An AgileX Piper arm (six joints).
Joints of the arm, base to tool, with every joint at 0 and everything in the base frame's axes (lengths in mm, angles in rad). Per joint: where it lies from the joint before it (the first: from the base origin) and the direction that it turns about. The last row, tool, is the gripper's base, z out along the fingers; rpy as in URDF.
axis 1: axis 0 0 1 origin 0 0 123
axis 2: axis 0 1 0 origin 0 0 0
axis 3: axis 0 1 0 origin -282.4 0 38.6
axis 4: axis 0.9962 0 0.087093 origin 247.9 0 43.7
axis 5: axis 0 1 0 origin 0 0 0
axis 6: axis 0.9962 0 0.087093 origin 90.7 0 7.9
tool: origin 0 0 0 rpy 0 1.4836 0
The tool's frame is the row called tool.
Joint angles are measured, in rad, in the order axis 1, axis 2, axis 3, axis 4, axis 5, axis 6. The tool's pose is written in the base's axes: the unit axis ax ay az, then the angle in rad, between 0 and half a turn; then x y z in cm. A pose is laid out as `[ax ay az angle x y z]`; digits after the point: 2 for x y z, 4 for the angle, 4 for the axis.
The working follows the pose.
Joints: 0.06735, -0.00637, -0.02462, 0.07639, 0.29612, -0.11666
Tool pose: [-0.0647 0.9977 0.0211 1.7484 5.31 0.56 19.51]
Where each joint sits with the arm in this pose, in the base's axes (m; each line is computed from the numbers above, not from the rounded line before):
axis 1: 0.0000 0.0000 0.1230
axis 2: 0.0000 0.0000 0.1230
axis 3: -0.2820 -0.0190 0.1598
axis 4: -0.0361 -0.0024 0.2112
axis 5: -0.0361 -0.0024 0.2112
axis 6: 0.0531 0.0056 0.1951
the tool: 0.0531 0.0056 0.1951

